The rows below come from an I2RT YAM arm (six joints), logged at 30 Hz.
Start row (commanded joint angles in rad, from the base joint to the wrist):
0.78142 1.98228 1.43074 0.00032 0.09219 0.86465
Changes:
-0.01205 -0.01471 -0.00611 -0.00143 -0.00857 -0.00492
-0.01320 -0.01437 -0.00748 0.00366 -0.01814 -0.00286
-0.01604 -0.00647 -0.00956 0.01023 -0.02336 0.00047
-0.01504 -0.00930 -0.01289 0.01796 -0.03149 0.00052
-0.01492 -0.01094 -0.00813 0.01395 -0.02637 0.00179
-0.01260 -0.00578 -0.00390 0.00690 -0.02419 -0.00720
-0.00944 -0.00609 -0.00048 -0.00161 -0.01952 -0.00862
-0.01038 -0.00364 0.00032 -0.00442 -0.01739 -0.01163
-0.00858 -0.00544 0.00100 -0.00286 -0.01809 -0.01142
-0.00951 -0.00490 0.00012 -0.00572 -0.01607 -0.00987
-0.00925 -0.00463 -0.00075 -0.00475 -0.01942 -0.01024
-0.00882 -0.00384 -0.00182 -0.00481 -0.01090 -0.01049
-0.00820 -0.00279 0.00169 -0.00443 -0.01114 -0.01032
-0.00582 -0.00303 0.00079 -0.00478 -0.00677 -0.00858
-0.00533 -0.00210 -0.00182 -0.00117 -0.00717 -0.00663
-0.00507 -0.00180 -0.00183 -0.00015 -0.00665 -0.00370
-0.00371 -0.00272 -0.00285 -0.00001 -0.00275 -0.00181
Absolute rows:
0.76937 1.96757 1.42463 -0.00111 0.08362 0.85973
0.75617 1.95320 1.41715 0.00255 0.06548 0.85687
0.74013 1.94673 1.40759 0.01278 0.04212 0.85734
0.72509 1.93743 1.39470 0.03074 0.01063 0.85786
0.71017 1.92649 1.38657 0.04469 -0.01574 0.85965
0.69757 1.92071 1.38267 0.05159 -0.03993 0.85245
0.68813 1.91462 1.38219 0.04998 -0.05945 0.84383
0.67775 1.91098 1.38251 0.04556 -0.07684 0.83220
0.66917 1.90554 1.38351 0.04270 -0.09493 0.82078
0.65966 1.90064 1.38363 0.03698 -0.11100 0.81091
0.65041 1.89601 1.38288 0.03223 -0.13042 0.80067
0.64159 1.89217 1.38106 0.02742 -0.14132 0.79018
0.63339 1.88938 1.38275 0.02299 -0.15246 0.77986
0.62757 1.88635 1.38354 0.01821 -0.15923 0.77128
0.62224 1.88425 1.38172 0.01704 -0.16640 0.76465
0.61717 1.88245 1.37989 0.01689 -0.17305 0.76095
0.61346 1.87973 1.37704 0.01688 -0.17580 0.75914

